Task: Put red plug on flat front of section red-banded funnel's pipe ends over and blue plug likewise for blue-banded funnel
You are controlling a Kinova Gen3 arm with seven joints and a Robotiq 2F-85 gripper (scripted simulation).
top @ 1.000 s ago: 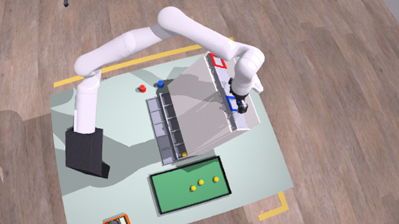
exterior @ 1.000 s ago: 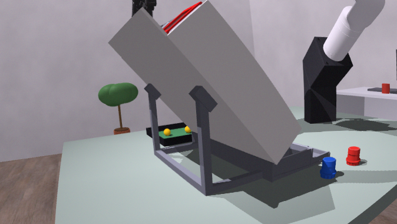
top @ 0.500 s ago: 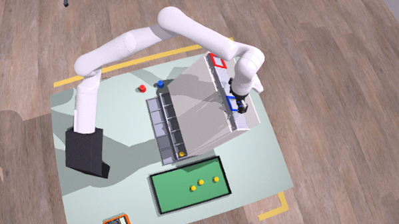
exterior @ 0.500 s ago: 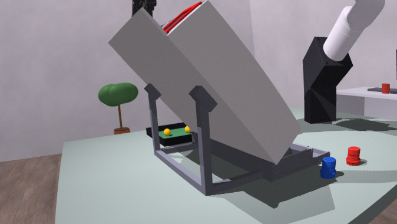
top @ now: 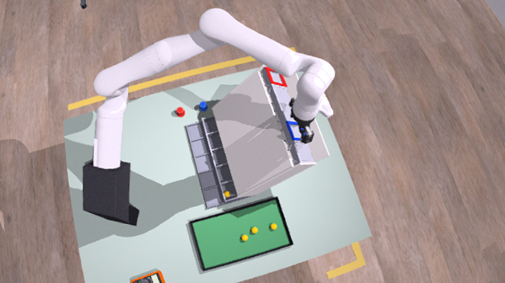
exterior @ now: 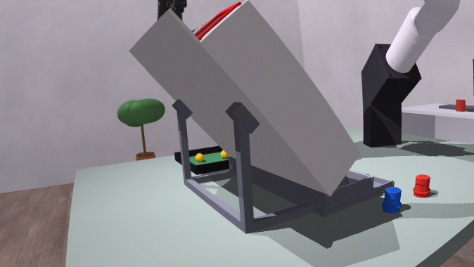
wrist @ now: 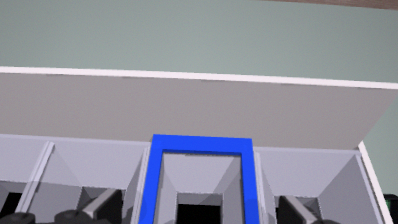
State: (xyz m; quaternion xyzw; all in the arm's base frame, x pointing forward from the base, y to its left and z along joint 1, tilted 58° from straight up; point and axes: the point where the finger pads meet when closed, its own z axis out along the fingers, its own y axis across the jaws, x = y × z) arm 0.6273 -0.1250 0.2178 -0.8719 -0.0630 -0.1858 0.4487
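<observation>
Right now the green tray is 340 mm below my hand, 320 mm to the right of it and 190 mm behind it. The rest, counted from my hand: slanted grey cover: 160 mm behind, 140 mm below, 30 mm to the left; orange multimeter: 560 mm behind, 530 mm to the right, 340 mm below.
</observation>
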